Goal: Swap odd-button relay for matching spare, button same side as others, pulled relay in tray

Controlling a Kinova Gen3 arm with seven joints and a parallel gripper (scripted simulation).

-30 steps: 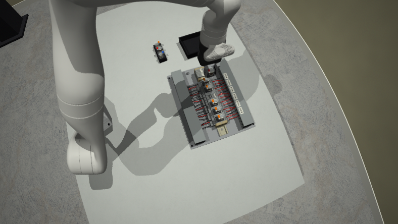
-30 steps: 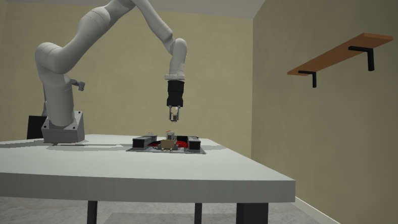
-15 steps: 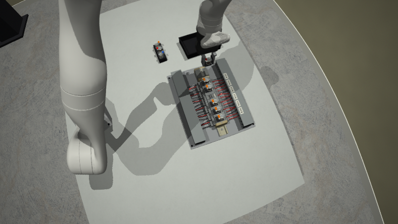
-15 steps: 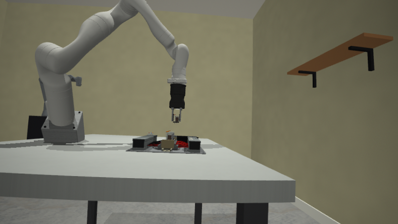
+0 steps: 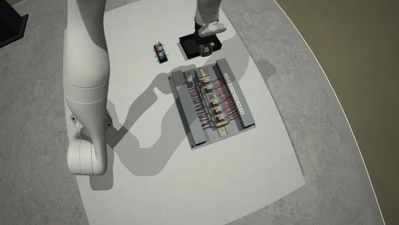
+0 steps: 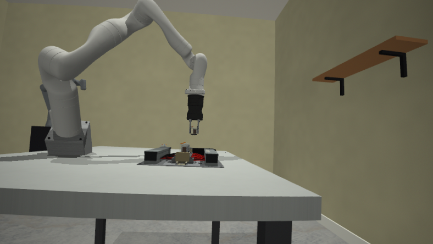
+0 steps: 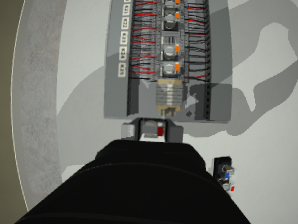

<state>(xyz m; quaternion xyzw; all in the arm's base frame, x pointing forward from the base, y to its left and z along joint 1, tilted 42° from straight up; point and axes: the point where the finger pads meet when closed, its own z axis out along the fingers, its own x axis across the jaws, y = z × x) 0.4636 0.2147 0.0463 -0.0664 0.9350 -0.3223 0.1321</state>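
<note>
My gripper is now 12 cm to the right of the black tray, 11 cm above it and 2 cm short of it.
</note>
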